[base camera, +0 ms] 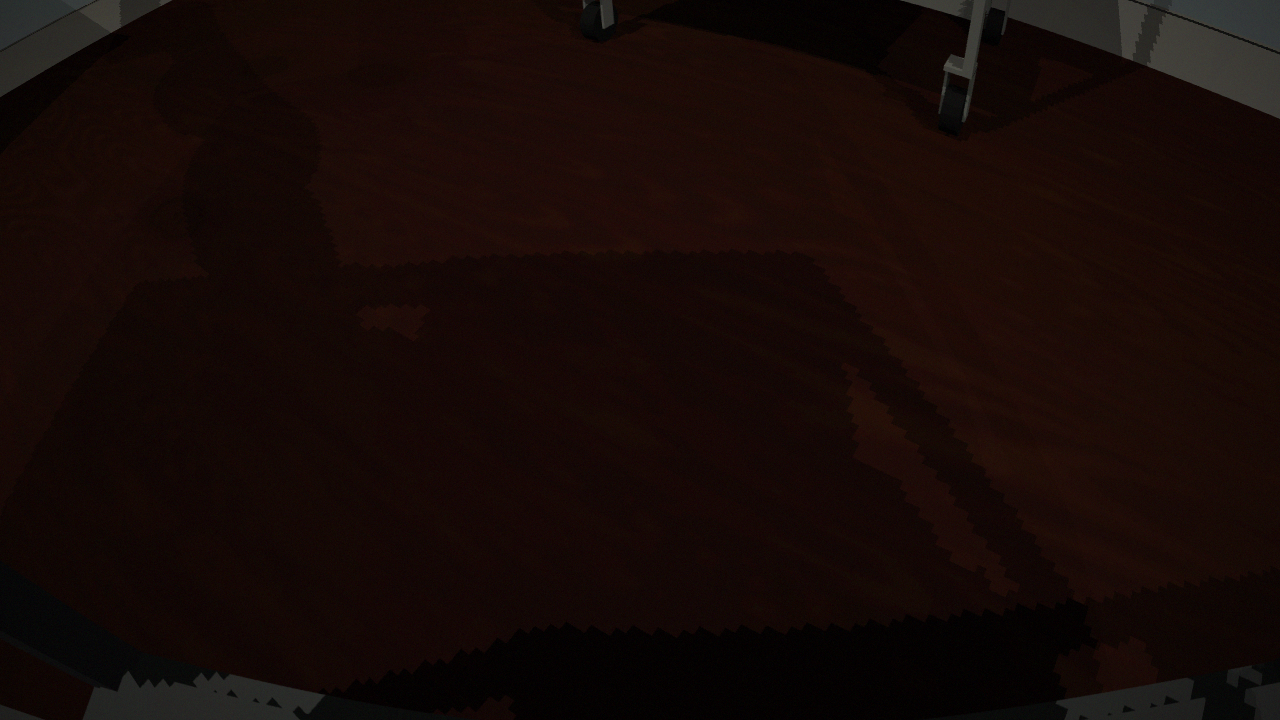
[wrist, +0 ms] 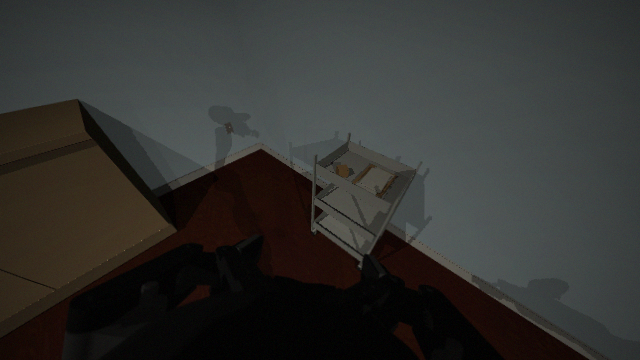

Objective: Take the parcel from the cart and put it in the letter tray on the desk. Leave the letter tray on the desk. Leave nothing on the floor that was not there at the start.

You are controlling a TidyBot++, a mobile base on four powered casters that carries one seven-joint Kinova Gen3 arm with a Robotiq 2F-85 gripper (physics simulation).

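Frame: origin at the arm's base, x left, y back, z up, level; centimetres.
Seen in the pictures: gripper, fingertip midpoint: (wrist: 311, 256).
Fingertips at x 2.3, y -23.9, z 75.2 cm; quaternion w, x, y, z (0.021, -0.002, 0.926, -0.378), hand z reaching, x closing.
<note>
A point is followed by its place in that frame.
The light grey three-tier cart (wrist: 332, 176) @[x 2.6, y -85.5, z 30.9 cm] (base camera: 977, 35) @[x -25.1, y -68.3, z -27.5 cm] stands near the wall, right of the room corner in the wrist view; parts of its legs and casters show at the top of the base camera view. On its top tier lie a small orange-brown item (wrist: 342, 170) @[x -2.1, y -90.6, z 31.6 cm] and, to its right, a larger flat item (wrist: 378, 178) @[x -21.7, y -91.4, z 29.0 cm] with a pale middle and orange-brown edges. I cannot tell for certain which is the parcel. My gripper (wrist: 311, 256) @[x 2.3, y -23.9, z 75.2 cm] is open and empty, well away from the cart, whose lower end shows near the right fingertip. The desk and letter tray do not show.
A large tan wooden cabinet (wrist: 80, 195) @[x 125.0, y -53.4, z 22.5 cm] stands at the left in the wrist view. Grey-blue walls with a pale skirting board (wrist: 450, 264) @[x -90.6, y -82.5, z -33.6 cm] rise behind the cart. Dark shadows fall across the red-brown floor (base camera: 626, 161) @[x 6.4, y -63.3, z -39.6 cm]. The picture is dim.
</note>
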